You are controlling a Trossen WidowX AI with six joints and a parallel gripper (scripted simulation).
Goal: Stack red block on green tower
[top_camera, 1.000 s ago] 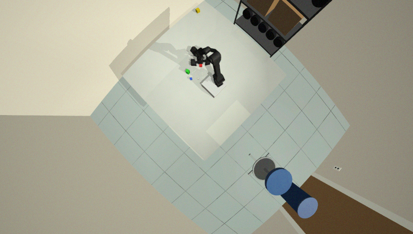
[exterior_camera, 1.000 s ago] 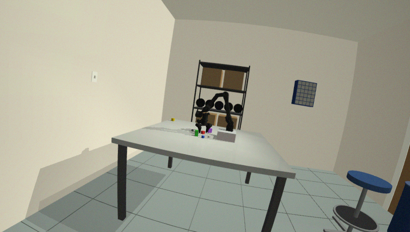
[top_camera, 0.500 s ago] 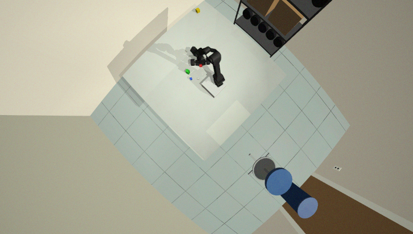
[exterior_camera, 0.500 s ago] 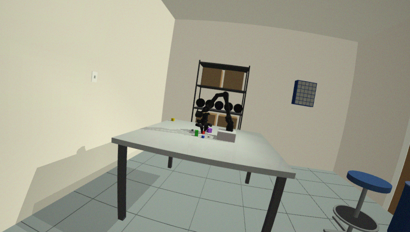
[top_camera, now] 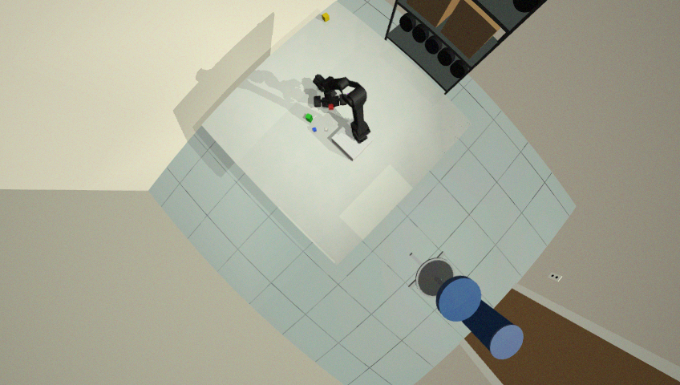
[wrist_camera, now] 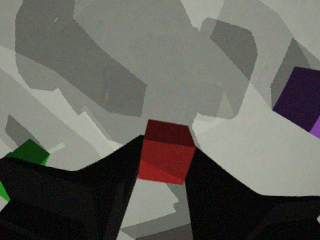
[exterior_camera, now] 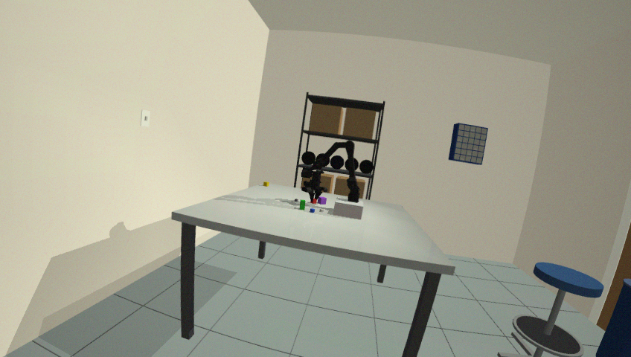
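My gripper tip is now 20 mm short of the green block, 150 mm to the right of it and 20 mm above it. Also, from my gripper tip: red block 10 mm above; small blue block 60 mm behind, 160 mm to the left, 20 mm below; purple block 20 mm behind, 130 mm to the right, 10 mm below.
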